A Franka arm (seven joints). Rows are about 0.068 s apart.
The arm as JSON. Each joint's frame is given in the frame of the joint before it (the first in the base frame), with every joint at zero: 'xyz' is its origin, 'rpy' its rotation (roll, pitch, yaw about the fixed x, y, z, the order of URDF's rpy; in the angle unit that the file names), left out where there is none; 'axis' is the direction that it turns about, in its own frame. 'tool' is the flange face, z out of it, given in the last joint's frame.
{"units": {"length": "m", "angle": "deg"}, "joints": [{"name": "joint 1", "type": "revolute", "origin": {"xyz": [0.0, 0.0, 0.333]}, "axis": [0.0, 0.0, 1.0]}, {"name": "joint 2", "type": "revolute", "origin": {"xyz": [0.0, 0.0, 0.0], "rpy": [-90.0, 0.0, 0.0]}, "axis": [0.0, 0.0, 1.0]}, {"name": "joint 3", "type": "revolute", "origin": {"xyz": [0.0, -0.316, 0.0], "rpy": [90.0, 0.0, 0.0]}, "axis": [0.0, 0.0, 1.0]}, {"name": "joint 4", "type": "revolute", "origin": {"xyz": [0.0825, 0.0, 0.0], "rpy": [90.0, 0.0, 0.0]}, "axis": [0.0, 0.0, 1.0]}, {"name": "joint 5", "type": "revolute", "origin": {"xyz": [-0.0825, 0.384, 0.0], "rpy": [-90.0, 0.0, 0.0]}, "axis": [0.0, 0.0, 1.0]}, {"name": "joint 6", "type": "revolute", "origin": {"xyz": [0.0, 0.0, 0.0], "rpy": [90.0, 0.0, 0.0]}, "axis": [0.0, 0.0, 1.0]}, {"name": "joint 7", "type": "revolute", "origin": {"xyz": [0.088, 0.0, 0.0], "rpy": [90.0, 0.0, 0.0]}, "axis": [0.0, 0.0, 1.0]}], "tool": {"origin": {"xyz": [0.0, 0.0, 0.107]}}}
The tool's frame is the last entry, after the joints.
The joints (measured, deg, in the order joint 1, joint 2, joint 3, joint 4, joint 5, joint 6, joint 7), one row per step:
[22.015, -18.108, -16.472, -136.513, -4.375, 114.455, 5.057]
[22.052, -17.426, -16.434, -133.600, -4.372, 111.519, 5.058]
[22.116, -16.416, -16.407, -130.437, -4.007, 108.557, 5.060]
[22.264, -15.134, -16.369, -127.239, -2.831, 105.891, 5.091]
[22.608, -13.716, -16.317, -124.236, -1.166, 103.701, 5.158]
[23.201, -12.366, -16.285, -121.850, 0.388, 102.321, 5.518]
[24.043, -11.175, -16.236, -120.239, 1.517, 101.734, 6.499]
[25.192, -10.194, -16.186, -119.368, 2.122, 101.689, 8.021]
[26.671, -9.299, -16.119, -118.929, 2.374, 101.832, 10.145]
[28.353, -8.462, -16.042, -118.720, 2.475, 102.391, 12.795]
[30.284, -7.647, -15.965, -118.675, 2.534, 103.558, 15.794]
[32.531, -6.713, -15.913, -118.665, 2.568, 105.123, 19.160]
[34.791, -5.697, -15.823, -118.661, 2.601, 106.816, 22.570]
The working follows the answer.
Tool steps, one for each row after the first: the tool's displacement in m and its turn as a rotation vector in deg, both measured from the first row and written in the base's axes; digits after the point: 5 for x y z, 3 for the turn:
[0.00671, -0.00048, 0.01409, -0.372, 0.648, -0.125]
[0.01423, -0.00012, 0.02781, -0.505, 1.430, -0.405]
[0.02226, 0.00263, 0.04022, 0.062, 2.245, -0.897]
[0.03023, 0.00848, 0.05062, 1.096, 2.975, -1.296]
[0.03726, 0.01672, 0.05753, 2.078, 3.454, -1.623]
[0.04274, 0.02695, 0.06033, 2.653, 3.743, -2.121]
[0.04612, 0.03910, 0.05940, 2.713, 3.993, -2.673]
[0.04763, 0.05372, 0.05580, 2.335, 4.367, -3.364]
[0.04834, 0.07004, 0.05127, 1.796, 4.478, -4.334]
[0.04863, 0.08863, 0.04630, 1.299, 4.119, -5.418]
[0.04834, 0.11006, 0.04049, 0.817, 3.498, -6.590]
[0.04725, 0.13221, 0.03405, 0.385, 2.806, -7.762]

Tool pose at each row, in the base's axes (x y z in m, rotation vector in deg; rounded; the steps above come from the unrounded poses):
[0.43774, 0.03512, 0.43011, -179.083, -5.372, 7.265]
[0.44444, 0.03464, 0.44420, -179.392, -5.156, 8.309]
[0.45196, 0.03500, 0.45792, -179.442, -4.705, 9.541]
[0.46000, 0.03775, 0.47033, -178.780, -3.947, 10.750]
[0.46797, 0.04360, 0.48073, -177.654, -3.363, 11.767]
[0.47499, 0.05184, 0.48764, -176.609, -2.895, 12.389]
[0.48048, 0.06207, 0.49044, -175.989, -2.153, 12.761]
[0.48385, 0.07422, 0.48951, -175.881, -1.303, 13.129]
[0.48536, 0.08884, 0.48591, -176.179, -0.213, 13.738]
[0.48608, 0.10516, 0.48138, -176.654, 1.319, 13.960]
[0.48636, 0.12375, 0.47642, -177.137, 3.029, 13.452]
[0.48608, 0.14518, 0.47060, -177.618, 4.881, 12.529]
[0.48498, 0.16733, 0.46416, -178.034, 6.735, 11.486]

